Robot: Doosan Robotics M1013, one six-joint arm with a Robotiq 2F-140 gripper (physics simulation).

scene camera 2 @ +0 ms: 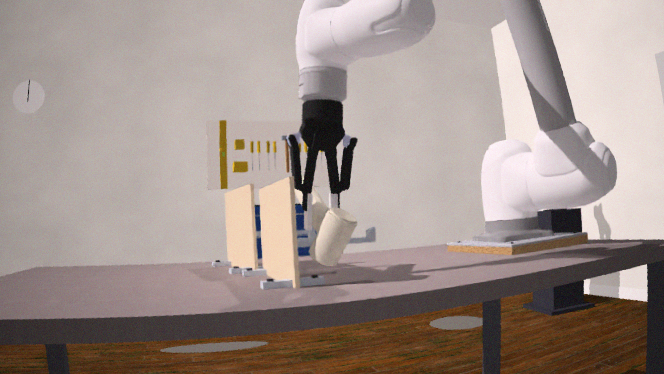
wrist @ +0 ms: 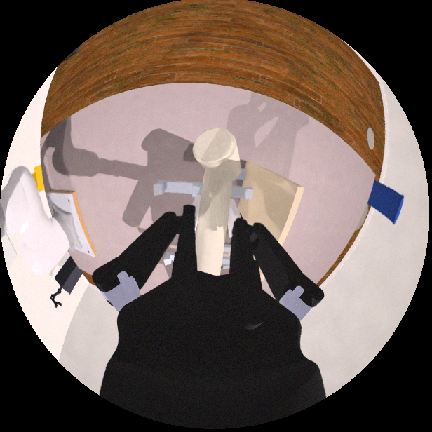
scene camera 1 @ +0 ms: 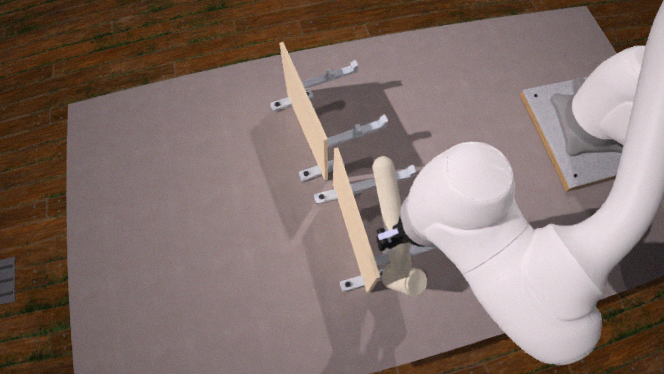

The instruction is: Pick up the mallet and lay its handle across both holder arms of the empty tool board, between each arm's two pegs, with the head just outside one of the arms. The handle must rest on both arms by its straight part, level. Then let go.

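Frame: origin at the arm's base, x right, y ahead, z up, level; centimetres.
Seen in the pictures: gripper, fingertip midpoint: point(scene camera 1: 395, 244); arm's base, origin of the base link: point(scene camera 2: 512, 238) point(scene camera 1: 588, 124).
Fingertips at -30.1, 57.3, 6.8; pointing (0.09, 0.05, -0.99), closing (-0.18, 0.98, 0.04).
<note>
Pixels of each thing's middle, then the offset from my fingertips to it, as dx, dy, dz. Level surfaces: height alone.
- mallet head, body centre: point(scene camera 2: 332, 237) point(scene camera 1: 403, 279) -6.9, -1.2, -1.3
- nearer tool board, body centre: point(scene camera 2: 303, 230) point(scene camera 1: 378, 216) +6.2, +2.7, -0.2
- second upright tool board, body centre: point(scene camera 1: 327, 105) point(scene camera 2: 260, 227) +33.3, +11.9, +0.5
- grey table, its level: dz -9.5
The cream mallet is held by my gripper point(scene camera 1: 394, 239) point(scene camera 2: 321, 207) point(wrist: 215, 215), which is shut on its handle point(scene camera 1: 387, 192) point(wrist: 212, 240). The mallet head point(scene camera 1: 404, 281) point(scene camera 2: 334, 237) point(wrist: 216, 150) is at the near end, just outside the near holder arm point(wrist: 175, 188) of the nearer tool board point(scene camera 1: 354, 217) point(scene camera 2: 278, 227) point(wrist: 270, 205). From above, the handle passes over this board's far arm point(scene camera 1: 364, 186) and its near arm. Its far end looks higher in scene camera 2. Contact with the arms and the place between the pegs cannot be told; fingers and handle hide parts.
A second upright tool board point(scene camera 1: 302, 107) point(scene camera 2: 240, 227) stands behind the nearer one, with two holder arms point(scene camera 1: 330, 76) point(scene camera 1: 356, 132) reaching toward the robot base. The base plate point(scene camera 1: 550, 150) point(scene camera 2: 480, 248) is to the right. Both boards' feet stand on the grey table point(scene camera 1: 175, 200) point(scene camera 2: 125, 295).
</note>
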